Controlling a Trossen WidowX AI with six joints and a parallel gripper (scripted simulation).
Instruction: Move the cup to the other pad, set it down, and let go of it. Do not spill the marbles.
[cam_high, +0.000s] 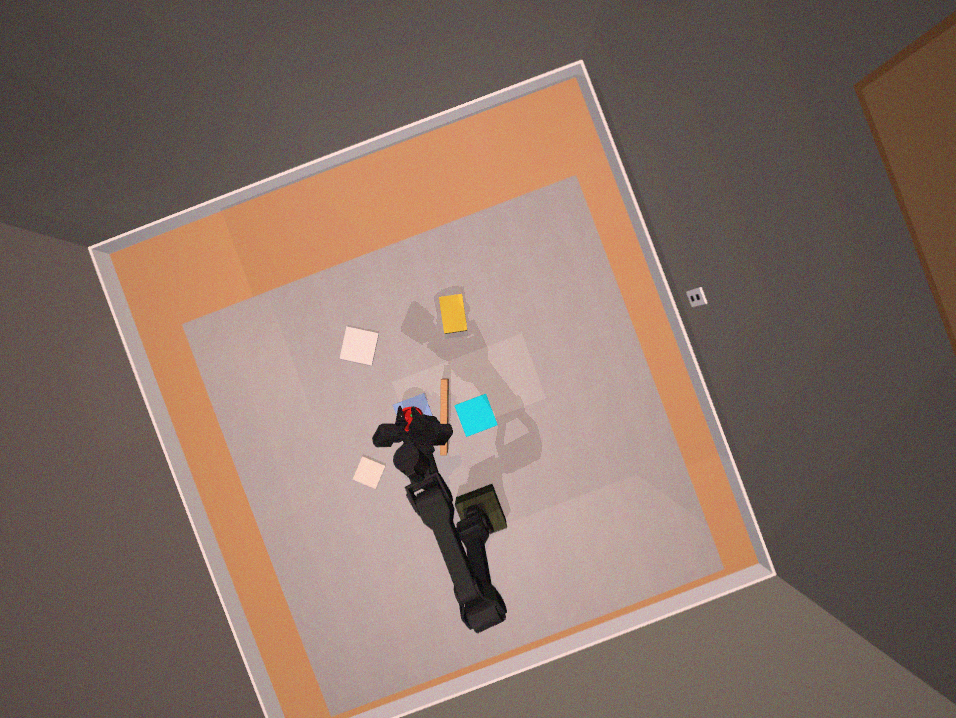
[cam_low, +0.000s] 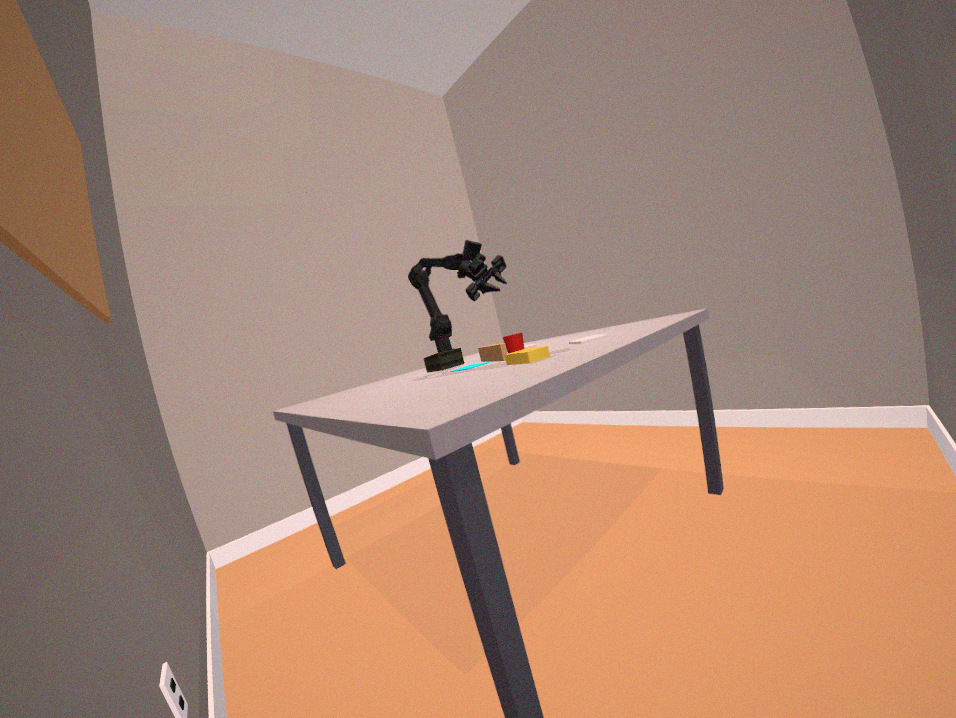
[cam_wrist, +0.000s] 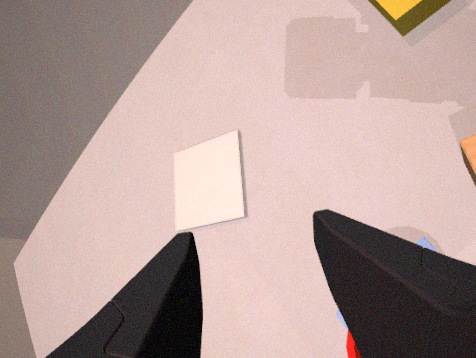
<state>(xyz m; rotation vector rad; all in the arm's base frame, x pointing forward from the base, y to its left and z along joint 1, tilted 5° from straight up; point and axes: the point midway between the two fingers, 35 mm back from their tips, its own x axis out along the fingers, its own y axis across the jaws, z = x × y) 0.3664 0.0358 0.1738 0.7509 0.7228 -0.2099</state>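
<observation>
Right now the red cup is 21 cm below my gripper tip, 5 cm behind it and 3 cm to the left of it. Round my gripper tip: cyan pad 26 cm below, 14 cm to the right, 11 cm behind; then pale blue pad 26 cm below, 4 cm behind, 3 cm to the left.
</observation>
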